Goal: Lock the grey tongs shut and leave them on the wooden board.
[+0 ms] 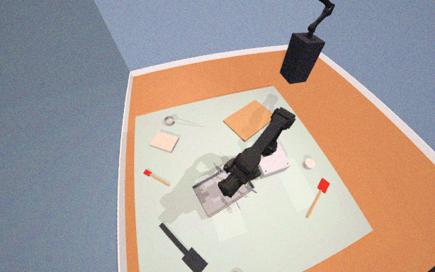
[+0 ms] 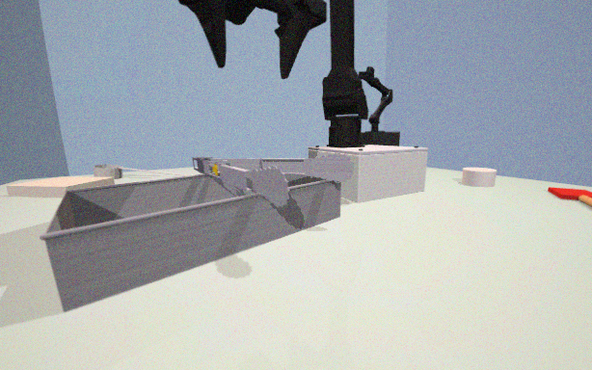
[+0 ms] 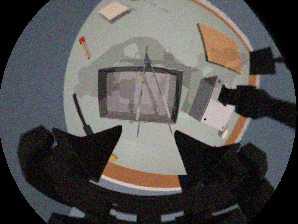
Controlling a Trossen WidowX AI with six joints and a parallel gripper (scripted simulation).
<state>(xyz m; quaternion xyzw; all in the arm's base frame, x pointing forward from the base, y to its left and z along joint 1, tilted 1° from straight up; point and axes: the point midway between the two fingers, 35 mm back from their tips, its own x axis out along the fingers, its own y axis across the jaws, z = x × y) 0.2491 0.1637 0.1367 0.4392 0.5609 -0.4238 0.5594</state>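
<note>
The grey roasting tin lies 160 mm below my gripper tip, 60 mm ahead of it and 30 mm to the right of it. Also, from my gripper tip: wooden board (490 mm to the right, 290 mm behind, 180 mm below); then white puck (530 mm behind, 180 mm below, 30 mm to the right); then black spatula (340 mm ahead, 220 mm to the left, 190 mm below).
</note>
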